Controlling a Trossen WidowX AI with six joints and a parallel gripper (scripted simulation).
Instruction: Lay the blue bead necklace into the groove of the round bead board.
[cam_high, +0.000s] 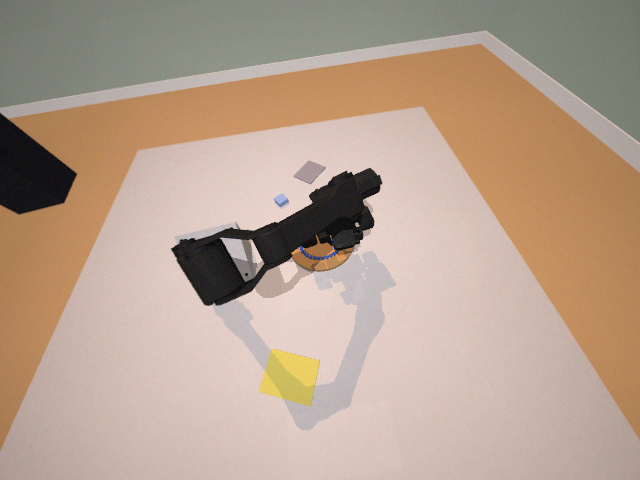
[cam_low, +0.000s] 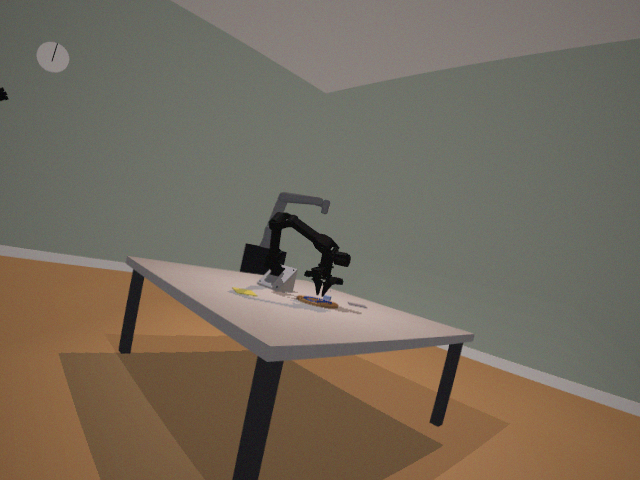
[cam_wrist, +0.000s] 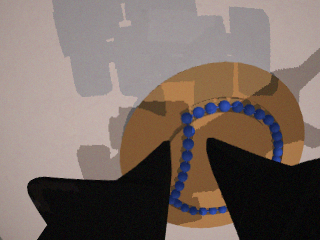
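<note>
The round bead board is 4 cm to the left of my gripper tip, 4 cm behind it and 3 cm below it. The rest, counted from my gripper tip: yellow square patch 28 cm to the right, 20 cm behind, 4 cm below; then flat grey tile 35 cm to the left, 4 cm below; then light blue cube 24 cm to the left, 12 cm behind, 3 cm below.
</note>
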